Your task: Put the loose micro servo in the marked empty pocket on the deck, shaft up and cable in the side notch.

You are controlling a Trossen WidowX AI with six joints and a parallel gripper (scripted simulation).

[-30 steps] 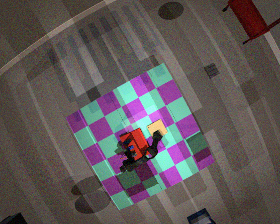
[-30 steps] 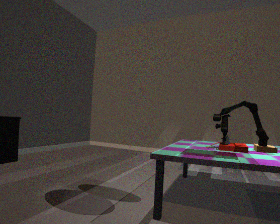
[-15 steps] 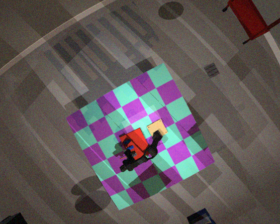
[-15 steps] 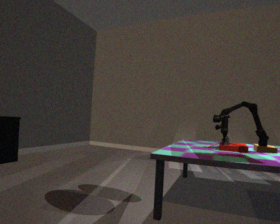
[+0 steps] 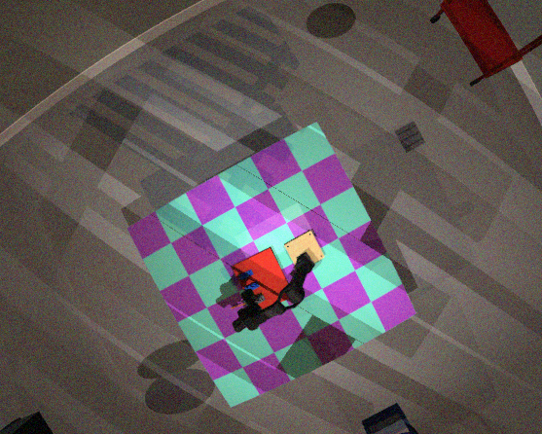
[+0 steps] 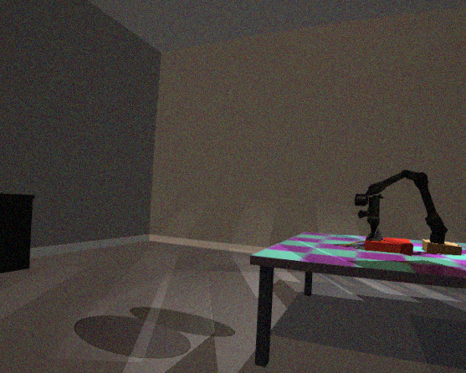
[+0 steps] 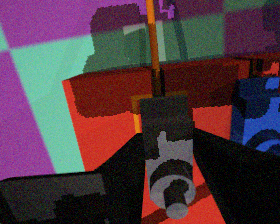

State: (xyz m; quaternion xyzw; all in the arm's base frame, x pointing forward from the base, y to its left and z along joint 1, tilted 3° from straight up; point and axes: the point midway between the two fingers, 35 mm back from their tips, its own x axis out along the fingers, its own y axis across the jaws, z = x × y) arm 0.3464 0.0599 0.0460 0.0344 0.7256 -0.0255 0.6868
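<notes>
Now: gripper tip 130 mm past the red deck, 60 mm to the left of it and 60 mm above it.
</notes>
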